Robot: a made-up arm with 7 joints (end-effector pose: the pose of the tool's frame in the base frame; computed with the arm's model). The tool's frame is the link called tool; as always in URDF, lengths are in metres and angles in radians.
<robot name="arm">
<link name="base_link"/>
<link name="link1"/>
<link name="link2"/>
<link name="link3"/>
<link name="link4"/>
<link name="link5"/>
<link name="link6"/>
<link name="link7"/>
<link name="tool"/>
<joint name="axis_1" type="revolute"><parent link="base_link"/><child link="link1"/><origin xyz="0 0 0.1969"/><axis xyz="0 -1 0"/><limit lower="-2.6" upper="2.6"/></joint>
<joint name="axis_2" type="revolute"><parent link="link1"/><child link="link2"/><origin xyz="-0.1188 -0.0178 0.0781"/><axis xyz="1 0 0"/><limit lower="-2.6" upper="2.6"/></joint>
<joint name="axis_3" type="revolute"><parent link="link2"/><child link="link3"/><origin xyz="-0.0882 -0.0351 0.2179"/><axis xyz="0 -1 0"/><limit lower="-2.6" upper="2.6"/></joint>
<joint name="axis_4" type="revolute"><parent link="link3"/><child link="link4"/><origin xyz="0.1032 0.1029 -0.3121"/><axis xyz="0 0 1"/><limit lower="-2.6" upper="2.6"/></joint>
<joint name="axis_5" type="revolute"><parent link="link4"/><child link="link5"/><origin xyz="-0.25 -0.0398 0.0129"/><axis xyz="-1 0 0"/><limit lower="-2.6" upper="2.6"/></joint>
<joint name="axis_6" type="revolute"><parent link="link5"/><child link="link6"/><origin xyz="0.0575 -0.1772 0.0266"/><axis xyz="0 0 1"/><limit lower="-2.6" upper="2.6"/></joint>
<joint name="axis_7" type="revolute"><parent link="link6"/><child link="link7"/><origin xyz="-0.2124 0.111 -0.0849"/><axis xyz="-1 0 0"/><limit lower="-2.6" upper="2.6"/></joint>
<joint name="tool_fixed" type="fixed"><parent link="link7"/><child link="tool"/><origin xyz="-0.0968 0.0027 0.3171"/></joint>
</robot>
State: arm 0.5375 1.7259 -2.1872 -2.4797 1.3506 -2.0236 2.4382
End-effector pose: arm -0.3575 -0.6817 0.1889 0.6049 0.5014 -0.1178 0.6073
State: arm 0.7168 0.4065 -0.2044 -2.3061 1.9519 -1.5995 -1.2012
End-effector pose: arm 0.0405 0.4303 0.1777 0.4288 -0.5192 -0.0819 -0.7347
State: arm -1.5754 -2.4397 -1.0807 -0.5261 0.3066 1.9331 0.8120
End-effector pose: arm -0.3153 0.5881 0.6263 0.3661 0.3979 -0.7216 -0.4323
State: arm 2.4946 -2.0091 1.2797 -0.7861 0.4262 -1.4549 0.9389
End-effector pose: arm 0.0146 0.3530 0.4308 0.5268 -0.4397 0.5905 0.4249
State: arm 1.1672 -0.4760 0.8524 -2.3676 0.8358 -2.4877 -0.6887
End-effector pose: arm -0.2301 0.0475 0.4124 0.6142 -0.2503 -0.1996 0.7213
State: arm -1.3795 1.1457 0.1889 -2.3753 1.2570 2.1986 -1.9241
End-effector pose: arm 0.2182 -0.0629 0.6438 0.4849 -0.5528 -0.0214 0.6774
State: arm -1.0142 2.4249 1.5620 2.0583 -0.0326 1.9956 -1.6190
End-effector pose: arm -0.0329 -0.7056 -0.0342 0.5920 0.3397 0.3645 0.6335
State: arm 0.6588 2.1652 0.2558 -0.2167 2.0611 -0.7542 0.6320
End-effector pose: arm -0.3680 0.2449 0.4288 0.8996 -0.1514 -0.0013 -0.4095
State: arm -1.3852 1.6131 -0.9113 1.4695 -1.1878 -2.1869 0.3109
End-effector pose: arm 0.2505 0.2262 0.4075 0.0060 -0.4182 -0.8216 -0.3875
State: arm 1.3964 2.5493 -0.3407 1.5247 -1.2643 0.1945 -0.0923
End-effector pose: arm -0.0324 0.5120 0.2610 0.5506 -0.0611 -0.0148 -0.8324
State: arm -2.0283 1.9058 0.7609 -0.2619 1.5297 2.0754 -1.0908
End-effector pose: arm 0.0553 -0.4356 0.2819 0.0798 0.8008 0.5492 -0.2251
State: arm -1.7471 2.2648 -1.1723 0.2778 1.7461 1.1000 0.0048
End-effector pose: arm -0.0778 -0.6213 0.5293 0.6105 0.6470 0.0482 0.4543
